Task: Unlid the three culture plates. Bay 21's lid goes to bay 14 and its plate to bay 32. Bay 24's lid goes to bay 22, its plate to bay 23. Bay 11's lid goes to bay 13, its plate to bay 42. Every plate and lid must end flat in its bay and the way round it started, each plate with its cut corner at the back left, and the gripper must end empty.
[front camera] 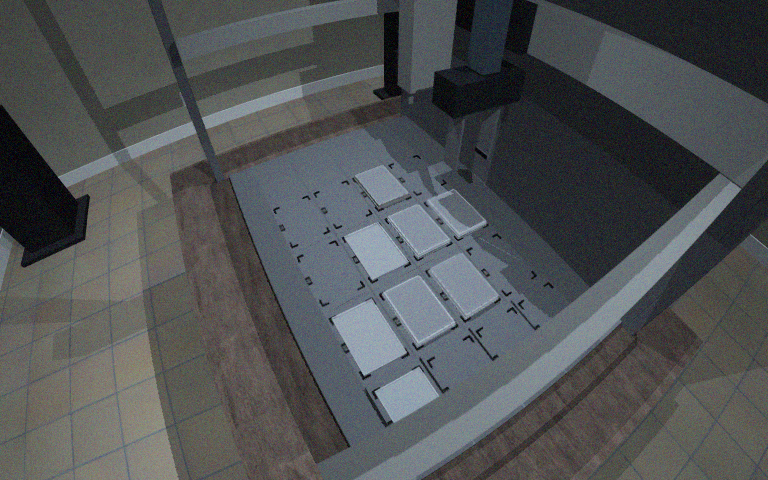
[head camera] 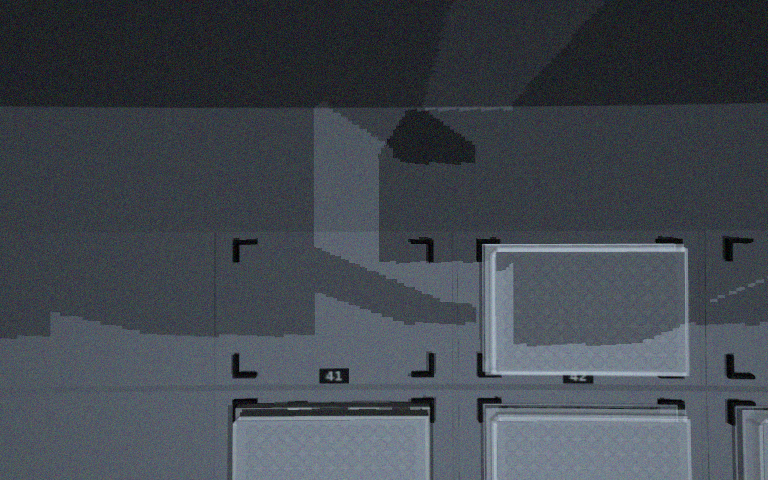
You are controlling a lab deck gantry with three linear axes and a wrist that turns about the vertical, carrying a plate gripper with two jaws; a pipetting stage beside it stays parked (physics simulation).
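Frame: origin at the robot's base, x right, y ahead, z up, level; centimetres.
Where they show: gripper, fingertip midpoint: [front camera: 466, 160]; robot's base, link origin: [front camera: 275, 210].
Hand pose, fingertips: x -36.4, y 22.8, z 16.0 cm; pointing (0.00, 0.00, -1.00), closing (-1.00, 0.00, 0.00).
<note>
Each offset is from my fingertips to the top centre of the thing. "spot": to the spot under its first point.
Plates with a fine well pattern lie in bay 42 @(spot: dx +0.3, dy +0.3, dz -14.6 cm) [front camera: 456, 211] [head camera: 589, 305] and bay 32 @(spot: dx +11.0, dy +0.9, dz -14.6 cm) [front camera: 419, 230] [head camera: 589, 450]. Another plate @(dx +21.4, dy +16.4, dz -14.6 cm) [front camera: 419, 311] lies in bay 23. They look flat and square to the bay marks; their cut corners are too faint to judge. Smooth pale lids lie in bay 22 @(spot: dx +21.4, dy +0.5, dz -15.2 cm) [front camera: 376, 250], bay 13 @(spot: dx +32.1, dy +17.0, dz -15.2 cm) [front camera: 369, 337] and bay 14 @(spot: dx +32.2, dy +29.5, dz -13.8 cm) [front camera: 406, 394]; they look flat. My gripper [front camera: 472, 152] hangs raised near the back edge of the deck, behind the plate in bay 42. Its jaws stand apart with nothing between them. The gripper does not show in the head view.
Further plates lie in bay 31 @(spot: dx +10.9, dy -15.8, dz -14.6 cm) [front camera: 381, 185] [head camera: 331, 450] and bay 33 @(spot: dx +11.2, dy +16.8, dz -14.6 cm) [front camera: 463, 284] [head camera: 756, 447]. A pale upright block [front camera: 425, 45] stands behind the deck, left of the gripper. A pale rail [front camera: 526, 362] crosses the near right side. Shadows fall across the back of the deck.
</note>
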